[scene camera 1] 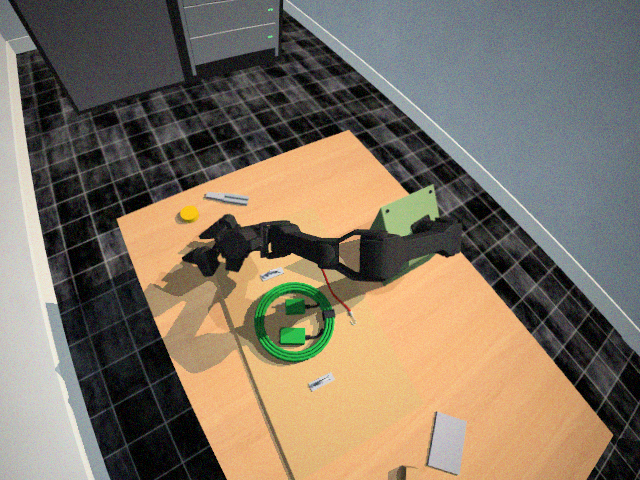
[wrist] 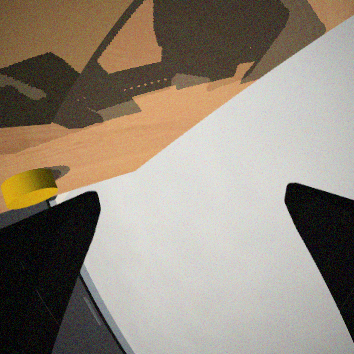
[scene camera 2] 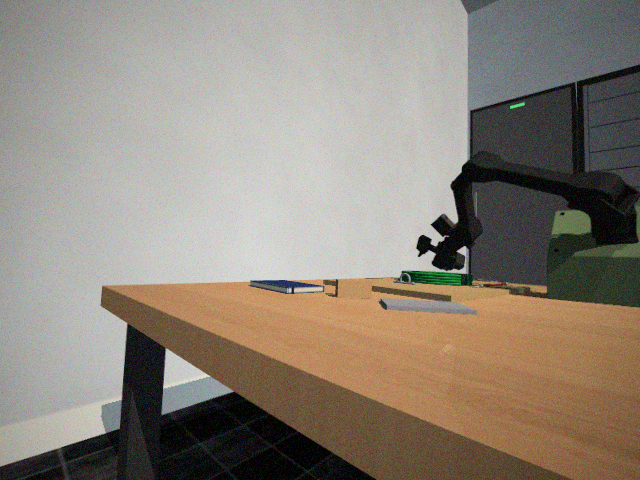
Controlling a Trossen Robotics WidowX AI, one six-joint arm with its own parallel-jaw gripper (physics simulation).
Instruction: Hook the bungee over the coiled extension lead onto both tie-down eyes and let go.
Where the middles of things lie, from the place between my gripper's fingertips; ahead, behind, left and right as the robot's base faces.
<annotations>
Right now my hand is 130 mm past the green coiled extension lead (scene camera 1: 288, 335), 290 mm to the right of it and 50 mm above it. From my hand the other things lie so: grey plate (scene camera 1: 447, 443): 280 mm behind, 730 mm to the left, 70 mm below.
</annotations>
